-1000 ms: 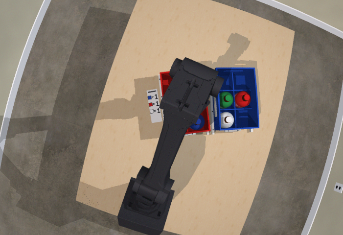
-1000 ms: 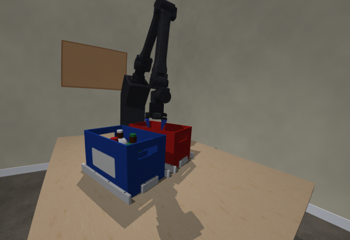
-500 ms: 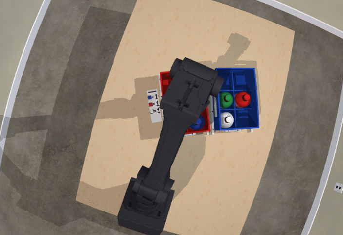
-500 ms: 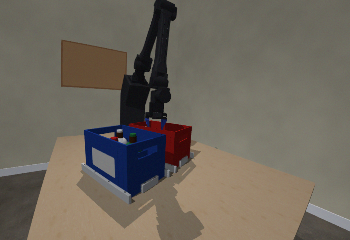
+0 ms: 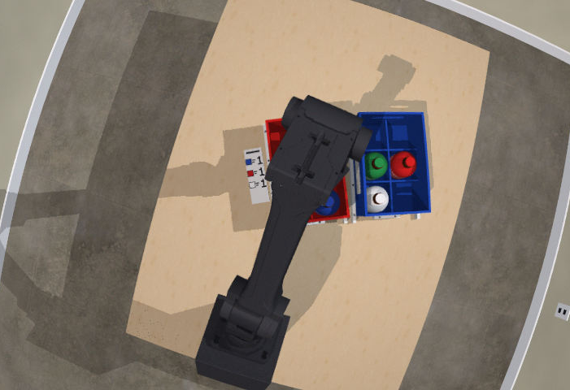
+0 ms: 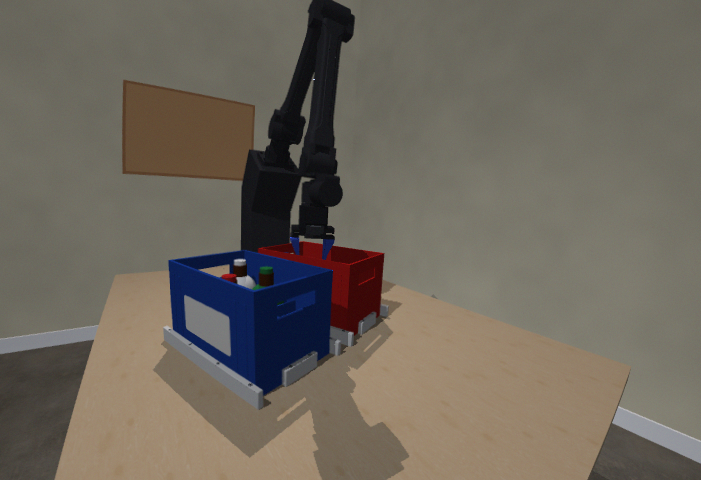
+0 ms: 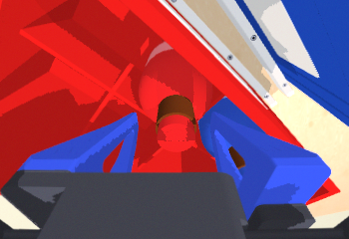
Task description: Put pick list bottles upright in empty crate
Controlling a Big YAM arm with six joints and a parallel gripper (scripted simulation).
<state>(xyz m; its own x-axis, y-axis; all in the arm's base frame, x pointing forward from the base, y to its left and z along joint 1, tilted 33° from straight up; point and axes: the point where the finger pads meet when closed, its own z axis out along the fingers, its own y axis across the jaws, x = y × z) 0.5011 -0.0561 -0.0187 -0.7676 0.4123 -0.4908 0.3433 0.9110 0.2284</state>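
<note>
The white-label bottle lies 30 mm behind my hand, 170 mm to the right of it and 60 mm below it. From my hand the other things lie so: red crate (10 mm behind, 40 mm to the left, 70 mm below); green-label bottle (60 mm ahead, 140 mm to the right, 60 mm below); blue-label bottle (80 mm behind, 40 mm to the right, 60 mm below).
</note>
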